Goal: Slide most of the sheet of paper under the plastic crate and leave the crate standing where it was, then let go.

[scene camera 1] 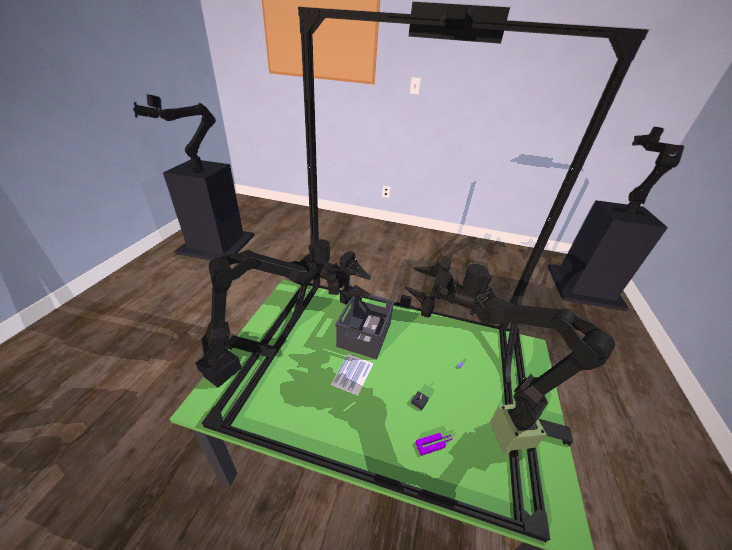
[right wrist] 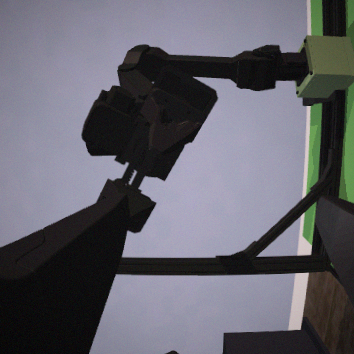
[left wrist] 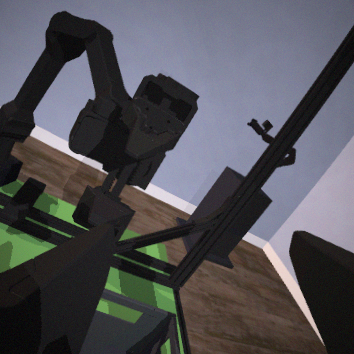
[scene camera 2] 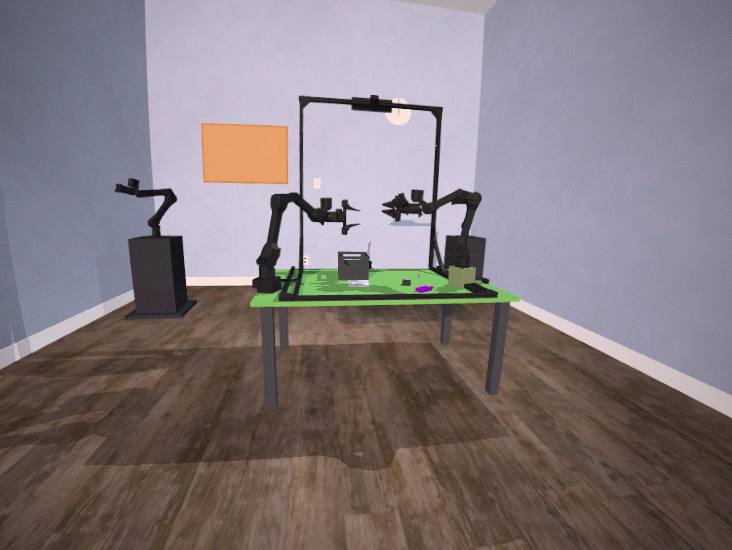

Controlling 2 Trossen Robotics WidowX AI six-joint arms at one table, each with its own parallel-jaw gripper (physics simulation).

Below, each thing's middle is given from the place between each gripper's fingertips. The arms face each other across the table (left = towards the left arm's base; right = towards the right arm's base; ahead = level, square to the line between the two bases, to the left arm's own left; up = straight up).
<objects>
The dark plastic crate (scene camera 1: 347, 332) lies 11 cm behind my right hand, 2 cm to the right of it and 28 cm below it. The rest, counted from my right hand: white sheet of paper (scene camera 1: 351, 376) 9 cm ahead, 2 cm to the right, 34 cm below.
I see my left gripper 100 mm past the dark plastic crate, 140 mm to the left of it and 330 mm above it. Also, from my left hand: white sheet of paper: 100 mm ahead, 140 mm to the right, 400 mm below.
</objects>
